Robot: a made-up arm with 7 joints.
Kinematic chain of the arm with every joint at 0, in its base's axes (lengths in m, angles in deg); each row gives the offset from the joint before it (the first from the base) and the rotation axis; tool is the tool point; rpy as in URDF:
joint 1: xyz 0 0 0.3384 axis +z
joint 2: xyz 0 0 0 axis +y
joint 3: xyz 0 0 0.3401 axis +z
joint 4: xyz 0.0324 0 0 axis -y
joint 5: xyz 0.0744 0 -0.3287 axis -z
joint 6: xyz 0 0 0 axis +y
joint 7: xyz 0.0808 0 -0.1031 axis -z
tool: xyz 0 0 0 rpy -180 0 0
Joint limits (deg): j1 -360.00..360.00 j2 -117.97..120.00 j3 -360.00..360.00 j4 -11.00..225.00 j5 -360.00..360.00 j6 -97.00..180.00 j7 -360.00..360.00
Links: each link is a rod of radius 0.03 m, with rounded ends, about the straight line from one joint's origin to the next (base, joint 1, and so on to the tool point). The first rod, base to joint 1, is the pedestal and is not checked.
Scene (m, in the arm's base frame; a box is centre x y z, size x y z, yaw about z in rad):
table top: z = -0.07
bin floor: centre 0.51 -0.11 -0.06 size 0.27 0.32 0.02 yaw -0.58
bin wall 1: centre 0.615 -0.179 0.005 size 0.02 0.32 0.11 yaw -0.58
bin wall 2: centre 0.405 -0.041 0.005 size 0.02 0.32 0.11 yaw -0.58
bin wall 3: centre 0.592 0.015 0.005 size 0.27 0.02 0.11 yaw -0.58
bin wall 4: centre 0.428 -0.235 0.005 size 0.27 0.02 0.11 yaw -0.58
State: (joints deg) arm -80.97 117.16 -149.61 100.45 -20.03 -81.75 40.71
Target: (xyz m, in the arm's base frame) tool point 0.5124 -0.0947 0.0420
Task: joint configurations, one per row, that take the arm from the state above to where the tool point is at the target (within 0.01 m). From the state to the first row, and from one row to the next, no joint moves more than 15 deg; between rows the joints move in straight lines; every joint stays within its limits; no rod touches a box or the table.
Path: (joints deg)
1: -67.21 113.80 -143.21 100.61 -23.99 -85.56 38.56
2: -53.44 110.45 -136.81 100.77 -27.95 -89.38 36.40
3: -39.68 107.09 -130.41 100.93 -31.91 -93.19 34.25
4: -25.91 103.73 -124.01 101.09 -35.87 -97.00 32.10
5: -13.35 109.15 -117.84 105.92 -39.60 -97.00 34.97
6: -0.79 114.58 -111.67 110.74 -43.32 -97.00 37.84
7: 11.77 120.00 -105.50 115.56 -47.05 -97.00 40.71

